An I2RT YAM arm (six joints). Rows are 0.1 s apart.
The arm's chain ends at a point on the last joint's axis. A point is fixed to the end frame.
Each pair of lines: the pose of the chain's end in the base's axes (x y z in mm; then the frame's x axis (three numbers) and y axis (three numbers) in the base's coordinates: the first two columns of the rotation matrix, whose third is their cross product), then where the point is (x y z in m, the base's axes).
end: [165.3, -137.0, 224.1, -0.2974, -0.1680, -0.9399, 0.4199, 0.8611, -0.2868]
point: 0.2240 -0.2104 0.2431
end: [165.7, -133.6, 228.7, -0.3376, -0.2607, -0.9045, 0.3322, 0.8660, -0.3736]
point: 0.2311 -0.2007 0.2491
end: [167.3, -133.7, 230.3, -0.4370, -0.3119, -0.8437, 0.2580, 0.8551, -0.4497]
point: 0.2367 -0.1981 0.2454
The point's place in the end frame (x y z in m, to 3 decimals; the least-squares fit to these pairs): -0.023 -0.044 0.082
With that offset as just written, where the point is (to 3 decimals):
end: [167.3, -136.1, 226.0, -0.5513, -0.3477, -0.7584, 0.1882, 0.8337, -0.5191]
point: 0.238 -0.200 0.234
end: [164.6, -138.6, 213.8, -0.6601, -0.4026, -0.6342, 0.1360, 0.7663, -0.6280]
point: 0.234 -0.204 0.219
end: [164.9, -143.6, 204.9, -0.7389, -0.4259, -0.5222, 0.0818, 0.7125, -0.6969]
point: 0.233 -0.211 0.207
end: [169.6, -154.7, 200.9, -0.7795, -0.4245, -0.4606, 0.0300, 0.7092, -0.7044]
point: 0.238 -0.222 0.198
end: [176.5, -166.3, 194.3, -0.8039, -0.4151, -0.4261, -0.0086, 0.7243, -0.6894]
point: 0.244 -0.234 0.186
